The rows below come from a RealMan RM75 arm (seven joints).
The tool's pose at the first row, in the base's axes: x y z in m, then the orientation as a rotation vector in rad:
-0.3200, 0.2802, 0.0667, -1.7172, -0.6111, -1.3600
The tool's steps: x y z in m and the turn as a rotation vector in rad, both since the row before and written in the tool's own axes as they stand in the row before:
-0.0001, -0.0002, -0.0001, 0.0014, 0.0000, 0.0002
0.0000, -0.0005, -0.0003, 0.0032, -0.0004, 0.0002
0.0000, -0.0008, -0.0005, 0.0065, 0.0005, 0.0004
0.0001, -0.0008, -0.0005, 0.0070, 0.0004, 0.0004
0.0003, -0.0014, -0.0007, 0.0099, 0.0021, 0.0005
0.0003, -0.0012, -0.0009, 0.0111, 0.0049, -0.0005
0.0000, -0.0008, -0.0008, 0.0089, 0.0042, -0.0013
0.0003, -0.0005, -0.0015, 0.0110, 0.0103, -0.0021
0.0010, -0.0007, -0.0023, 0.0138, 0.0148, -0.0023
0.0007, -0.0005, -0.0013, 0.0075, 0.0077, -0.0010
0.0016, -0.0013, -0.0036, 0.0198, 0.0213, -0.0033
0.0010, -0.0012, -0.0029, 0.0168, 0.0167, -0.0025
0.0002, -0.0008, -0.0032, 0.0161, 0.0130, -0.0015
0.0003, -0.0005, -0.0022, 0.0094, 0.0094, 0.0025
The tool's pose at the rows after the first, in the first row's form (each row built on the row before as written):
-0.3202, 0.2802, 0.0667, -1.7161, -0.6117, -1.3591
-0.3208, 0.2802, 0.0669, -1.7139, -0.6136, -1.3570
-0.3217, 0.2802, 0.0672, -1.7084, -0.6167, -1.3537
-0.3226, 0.2802, 0.0676, -1.7025, -0.6202, -1.3501
-0.3240, 0.2803, 0.0684, -1.6930, -0.6243, -1.3462
-0.3253, 0.2801, 0.0691, -1.6803, -0.6283, -1.3445
-0.3264, 0.2798, 0.0694, -1.6698, -0.6322, -1.3440
-0.3275, 0.2787, 0.0699, -1.6529, -0.6344, -1.3475
-0.3289, 0.2769, 0.0711, -1.6302, -0.6358, -1.3530
-0.3298, 0.2759, 0.0719, -1.6182, -0.6365, -1.3555
-0.3322, 0.2731, 0.0738, -1.5856, -0.6383, -1.3631
-0.3343, 0.2709, 0.0750, -1.5590, -0.6403, -1.3681
-0.3364, 0.2684, 0.0752, -1.5360, -0.6432, -1.3700
-0.3378, 0.2666, 0.0755, -1.5216, -0.6409, -1.3698

